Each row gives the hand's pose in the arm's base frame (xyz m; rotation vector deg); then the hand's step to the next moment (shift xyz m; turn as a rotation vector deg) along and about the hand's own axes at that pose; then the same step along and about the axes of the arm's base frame.
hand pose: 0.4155 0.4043 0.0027 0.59 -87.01 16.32
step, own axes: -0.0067 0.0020 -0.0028 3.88 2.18 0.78
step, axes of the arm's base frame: 0.0022 0.0013 -0.0071 -1.08 2.66 3.49
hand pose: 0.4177 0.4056 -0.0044 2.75 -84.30 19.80
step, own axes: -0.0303 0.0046 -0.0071 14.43 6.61 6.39
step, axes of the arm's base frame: 0.0039 0.0000 -0.0312 -7.00 7.61 13.63
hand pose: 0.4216 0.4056 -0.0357 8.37 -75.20 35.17
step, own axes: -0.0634 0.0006 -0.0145 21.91 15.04 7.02
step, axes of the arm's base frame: 0.0043 -0.0146 -0.0632 -10.83 16.90 18.78
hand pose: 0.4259 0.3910 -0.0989 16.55 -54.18 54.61
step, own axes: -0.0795 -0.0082 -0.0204 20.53 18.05 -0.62
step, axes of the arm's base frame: -0.0005 -0.0375 -0.0734 -9.28 22.37 12.70
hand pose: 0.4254 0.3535 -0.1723 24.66 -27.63 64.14
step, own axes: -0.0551 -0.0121 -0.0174 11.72 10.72 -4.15
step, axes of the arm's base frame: -0.0058 -0.0358 -0.0466 -5.11 15.03 4.18
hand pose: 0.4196 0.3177 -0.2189 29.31 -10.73 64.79
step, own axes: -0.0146 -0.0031 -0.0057 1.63 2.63 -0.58
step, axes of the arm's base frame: -0.0041 -0.0102 -0.0116 -1.73 2.46 0.91
